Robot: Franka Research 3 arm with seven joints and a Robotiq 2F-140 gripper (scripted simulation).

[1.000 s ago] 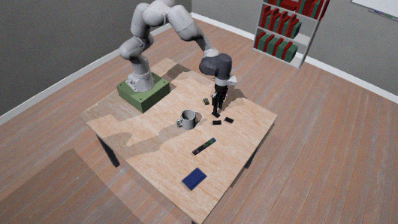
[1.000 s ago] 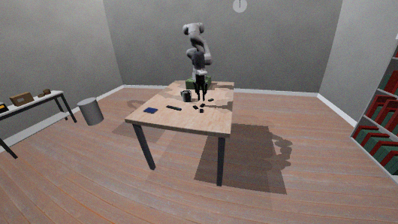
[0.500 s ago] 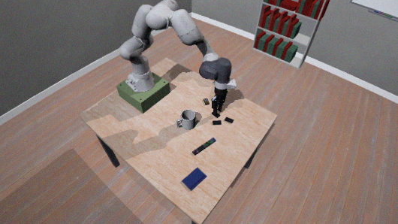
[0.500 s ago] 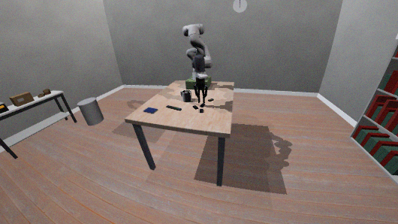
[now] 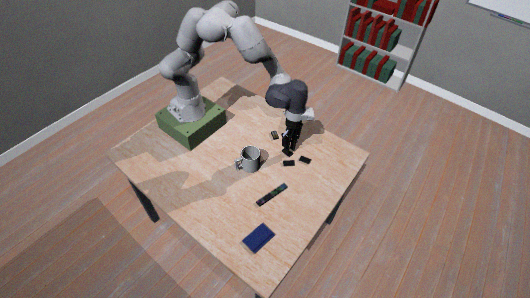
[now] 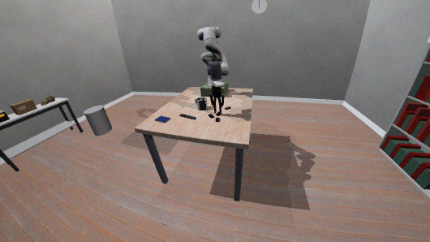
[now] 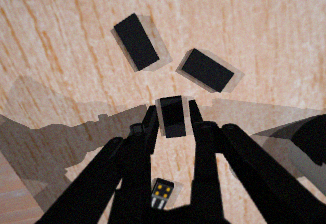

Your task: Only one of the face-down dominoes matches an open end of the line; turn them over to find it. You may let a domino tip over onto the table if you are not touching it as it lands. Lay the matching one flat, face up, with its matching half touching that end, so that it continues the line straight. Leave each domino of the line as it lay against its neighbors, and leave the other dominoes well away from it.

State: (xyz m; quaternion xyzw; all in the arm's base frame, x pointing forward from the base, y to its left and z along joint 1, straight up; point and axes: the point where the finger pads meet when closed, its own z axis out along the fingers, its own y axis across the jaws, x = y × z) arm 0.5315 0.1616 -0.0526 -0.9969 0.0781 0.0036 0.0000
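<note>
Right now my hand is 10 mm past the black domino and 50 mm above it. From my hand the other things lie so: blue book: 160 mm ahead, 460 mm to the right, 50 mm below; grey mug: 110 mm behind, 180 mm to the right, 10 mm below.
</note>
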